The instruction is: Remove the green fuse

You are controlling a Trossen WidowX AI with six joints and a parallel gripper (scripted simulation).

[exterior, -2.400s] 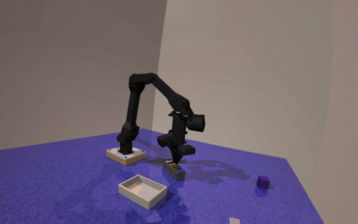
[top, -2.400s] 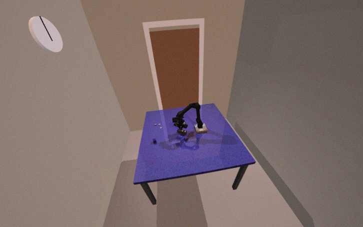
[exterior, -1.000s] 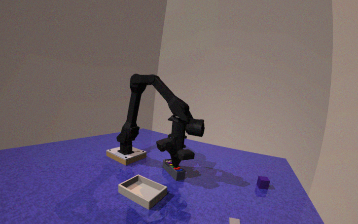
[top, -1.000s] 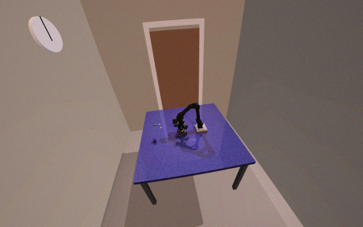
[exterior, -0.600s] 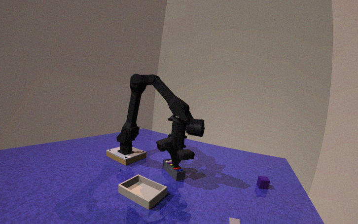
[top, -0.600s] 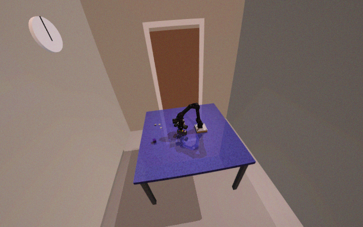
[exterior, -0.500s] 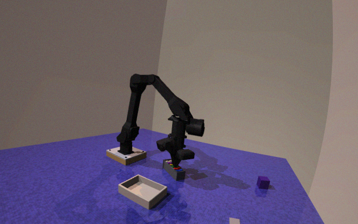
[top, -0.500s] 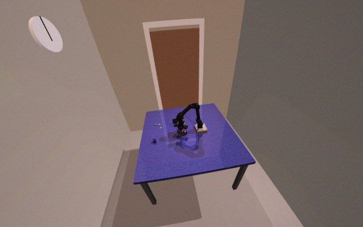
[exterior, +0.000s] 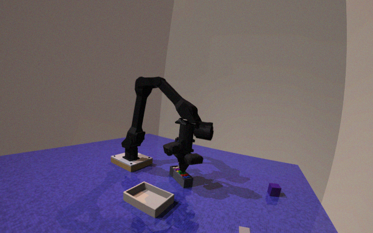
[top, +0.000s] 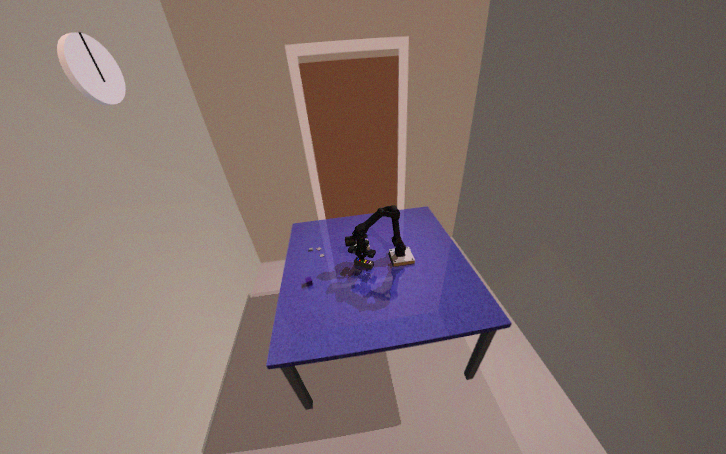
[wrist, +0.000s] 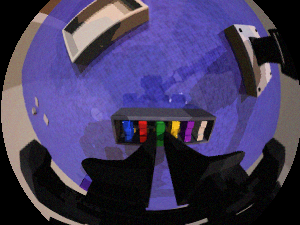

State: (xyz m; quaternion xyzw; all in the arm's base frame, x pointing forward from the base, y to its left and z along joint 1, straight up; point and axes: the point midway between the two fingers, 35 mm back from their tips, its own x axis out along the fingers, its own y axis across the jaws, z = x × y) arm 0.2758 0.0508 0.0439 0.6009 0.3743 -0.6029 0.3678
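Right now the beige tray is 10 mm ahead of my gripper tip, 200 mm to the right of it and 40 mm below it. Also, from my gripper tip: green fuse: 10 mm below.
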